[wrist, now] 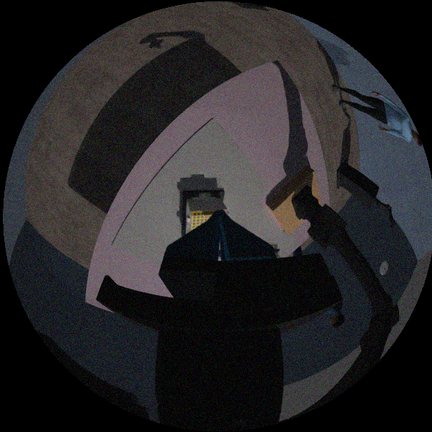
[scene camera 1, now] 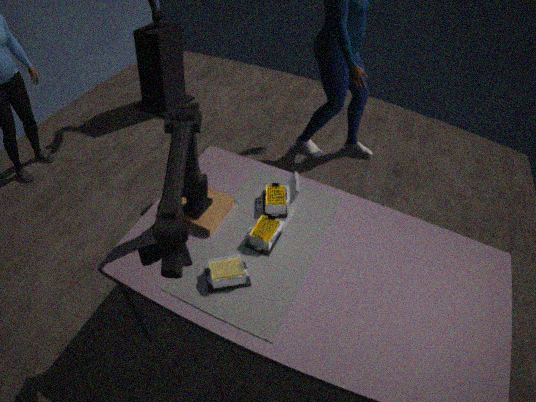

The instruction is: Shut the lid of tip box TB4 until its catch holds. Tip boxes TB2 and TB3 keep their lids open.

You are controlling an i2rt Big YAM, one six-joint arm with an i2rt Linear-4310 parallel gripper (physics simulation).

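Places are measured from the arm's base along level axes (x back, y left, z down), in centimetres.
Pixels of known places: arm's base, link origin: (scene camera 1: 197,207).
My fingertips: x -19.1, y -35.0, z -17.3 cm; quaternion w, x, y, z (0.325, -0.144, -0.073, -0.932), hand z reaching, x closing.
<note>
For each thing: its top centre in the pictures, then the offset to it from my fingertips. "*": a spot on its surface instead. Level surfaces: height alone.
- Tip box TB4, top centre: (scene camera 1: 226,263) dx -7.9, dy +14.9, dz +13.4 cm
- middle box, top centre: (scene camera 1: 265,225) dx -11.5, dy +38.0, dz +13.7 cm
- back box, top centre: (scene camera 1: 276,192) dx -6.6, dy +56.6, dz +13.7 cm
- back box's lid, surface spot: (scene camera 1: 297,181) * dx -14.1, dy +60.1, dz +6.8 cm
- grey-green mat, surface height: dz +21.2 cm
- pink table, surface height: dz +21.5 cm
Tip box TB4 (scene camera 1: 228,281) (wrist: 201,219) is the nearest box in the scene view, with paler yellow tips that seem to show through its clear lid. I cannot tell the lid's exact angle or whether the catch holds. My gripper (wrist: 219,215) is shut and empty; in the wrist view its fingertips overlap part of TB4. In the scene view the fingers are hidden by the dark hand left of TB4. The middle box (scene camera 1: 266,232) and the back box (scene camera 1: 275,200) are TB2 and TB3, with bright yellow tips uncovered; I cannot read which is which. The back box's lid (scene camera 1: 297,181) stands up.
The boxes stand on a grey-green mat (scene camera 1: 305,240) (wrist: 200,150) on the pink table (scene camera 1: 410,280) (wrist: 245,100). An orange-brown block (scene camera 1: 218,212) (wrist: 288,216) lies near the arm, behind the hand. Two people stand beyond the table.
</note>
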